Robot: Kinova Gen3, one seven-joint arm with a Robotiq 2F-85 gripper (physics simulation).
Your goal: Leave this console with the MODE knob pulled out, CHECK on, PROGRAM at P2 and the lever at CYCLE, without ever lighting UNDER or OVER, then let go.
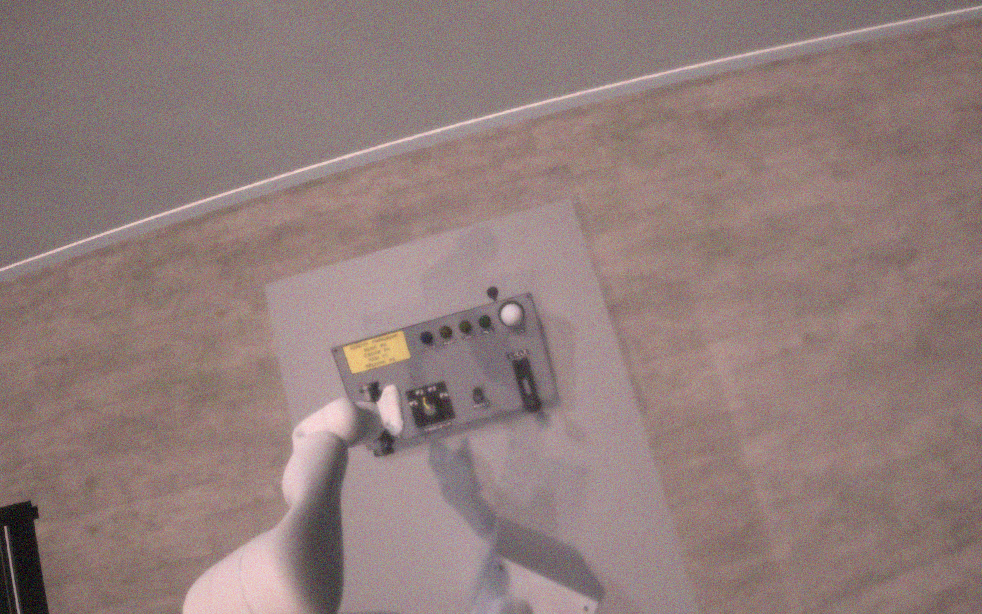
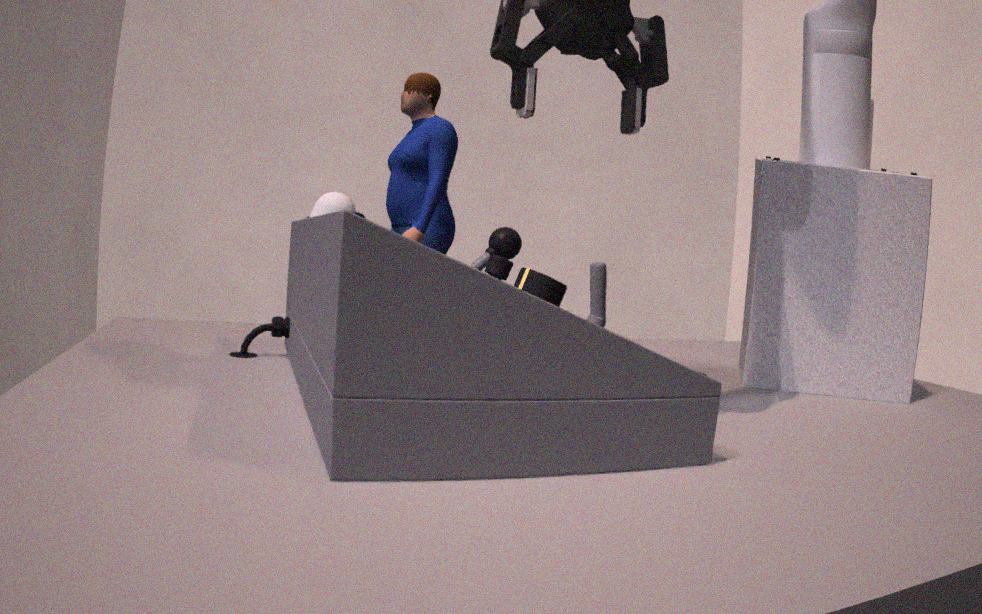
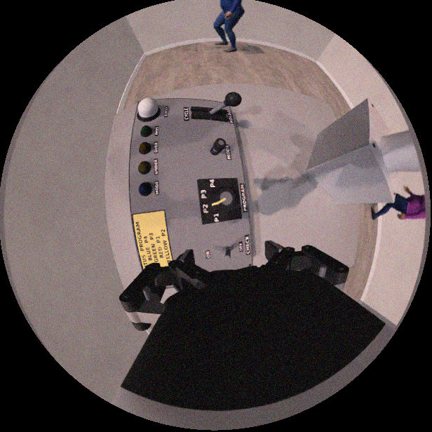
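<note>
The grey console (image 1: 448, 365) (image 2: 506, 362) (image 3: 180, 150) stands on the table. The lever (image 2: 504, 242) (image 3: 232, 99) is at the HOLD end, away from CYCLE. The MODE knob (image 1: 478, 396) (image 2: 498, 267) (image 3: 218, 146) stands up from the panel; whether it is pulled out I cannot tell. The PROGRAM knob's (image 2: 540, 286) (image 3: 226, 198) yellow pointer aims roughly at P2. The CHECK toggle (image 2: 597, 289) (image 3: 228, 251) stands vertical on the slope, seemingly leaning to ON. The UNDER lamp (image 3: 144, 167) and OVER lamp (image 3: 144, 148) look dark. My gripper (image 2: 578, 120) is open and empty, above the console's CHECK end.
The MODE lamp (image 3: 145, 189) and PASS lamp (image 3: 146, 131) look dark; the STATUS dome (image 1: 511, 313) (image 2: 333, 204) (image 3: 148, 108) is white. A yellow card (image 1: 377, 351) (image 3: 151, 235) lists status colours. A cable (image 2: 257, 331) leaves the console's back. The pedestal (image 2: 832, 282) stands beyond its front.
</note>
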